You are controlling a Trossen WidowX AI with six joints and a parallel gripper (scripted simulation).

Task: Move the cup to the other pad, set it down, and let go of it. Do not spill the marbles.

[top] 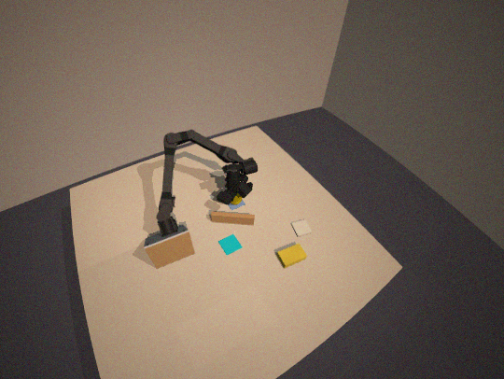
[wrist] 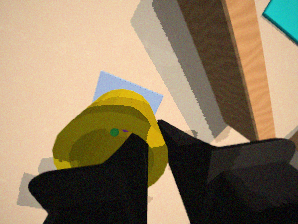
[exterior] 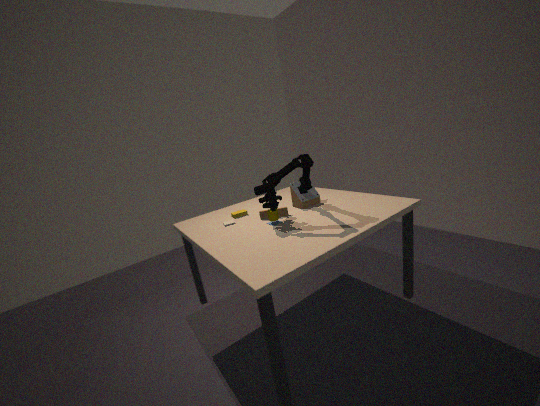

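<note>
My gripper tip is now 9 cm past the cyan pad, 20 cm to the left of it and 6 cm above it. Also, from my gripper tip: yellow cup 2 cm ahead, 2 cm to the left; then wooden bar 3 cm behind, 9 cm to the right, 3 cm below; then light blue pad 2 cm ahead, 2 cm to the left, 6 cm below.
</note>
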